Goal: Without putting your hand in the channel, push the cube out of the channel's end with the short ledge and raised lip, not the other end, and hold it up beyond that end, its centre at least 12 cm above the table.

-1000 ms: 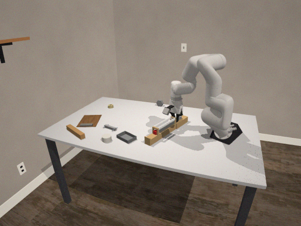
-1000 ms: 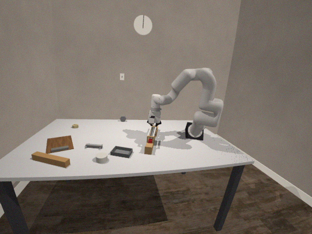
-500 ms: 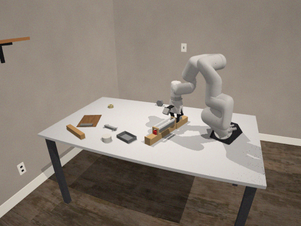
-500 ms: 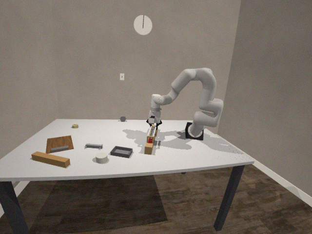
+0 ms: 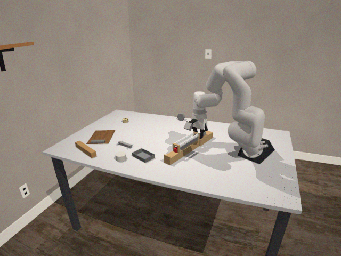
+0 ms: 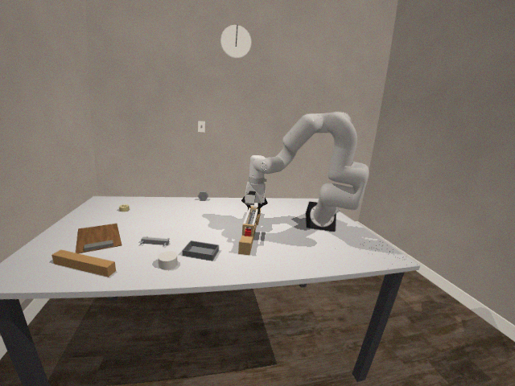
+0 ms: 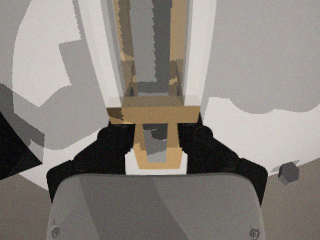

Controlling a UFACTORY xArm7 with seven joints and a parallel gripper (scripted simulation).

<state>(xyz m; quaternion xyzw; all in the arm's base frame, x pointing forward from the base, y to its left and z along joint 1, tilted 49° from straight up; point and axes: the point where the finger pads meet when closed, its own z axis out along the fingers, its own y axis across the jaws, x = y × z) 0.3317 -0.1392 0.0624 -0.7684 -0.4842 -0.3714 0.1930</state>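
The red cube is 23 cm to the left of my hand, 6 cm ahead of it and 1 cm below it. The rest, counted from my hand: hexagonal object (37 cm to the right, 27 cm ahead, 4 cm below); dark tray (29 cm to the left, 26 cm ahead, 6 cm below); wooden channel (13 cm to the left, 4 cm ahead, 1 cm below).
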